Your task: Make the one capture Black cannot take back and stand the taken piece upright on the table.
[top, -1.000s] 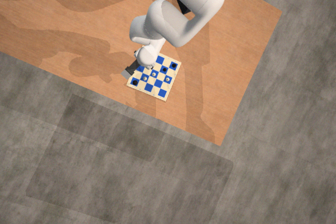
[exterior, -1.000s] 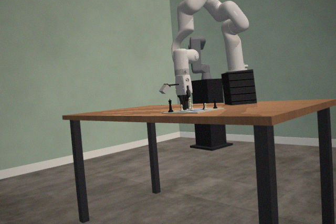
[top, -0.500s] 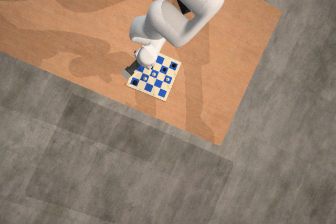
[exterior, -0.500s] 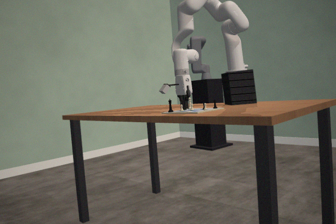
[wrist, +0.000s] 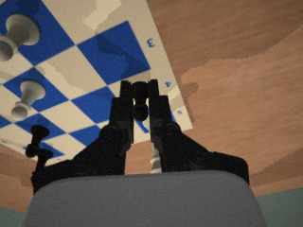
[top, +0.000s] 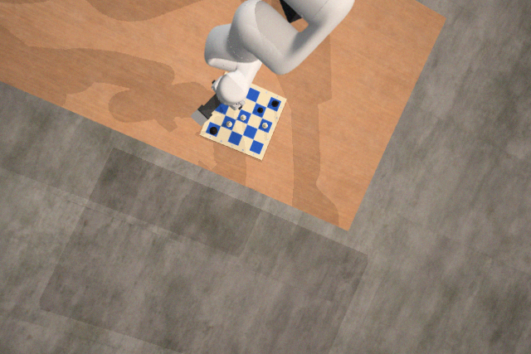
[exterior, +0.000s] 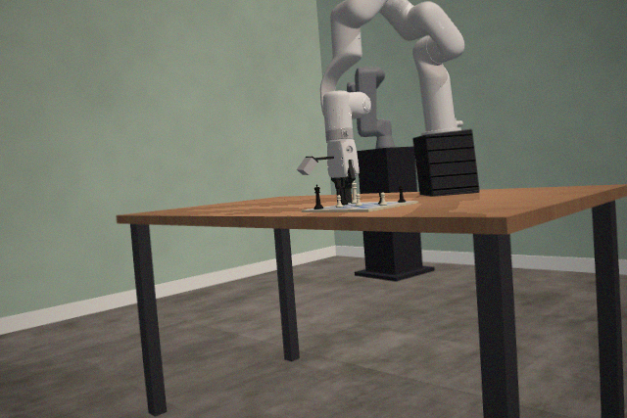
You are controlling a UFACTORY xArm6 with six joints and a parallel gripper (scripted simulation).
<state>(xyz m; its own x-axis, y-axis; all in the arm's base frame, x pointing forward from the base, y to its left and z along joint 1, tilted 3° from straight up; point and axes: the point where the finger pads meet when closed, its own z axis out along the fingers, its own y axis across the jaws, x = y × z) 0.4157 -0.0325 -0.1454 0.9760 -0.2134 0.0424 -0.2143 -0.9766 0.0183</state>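
Now: hand 40 mm past the tall white piece and 10 mm below it. Also, from my hand: blue-and-cream chessboard 20 mm ahead, 80 mm to the left, 30 mm below; then tall black piece 110 mm ahead, 20 mm to the left, 10 mm above.
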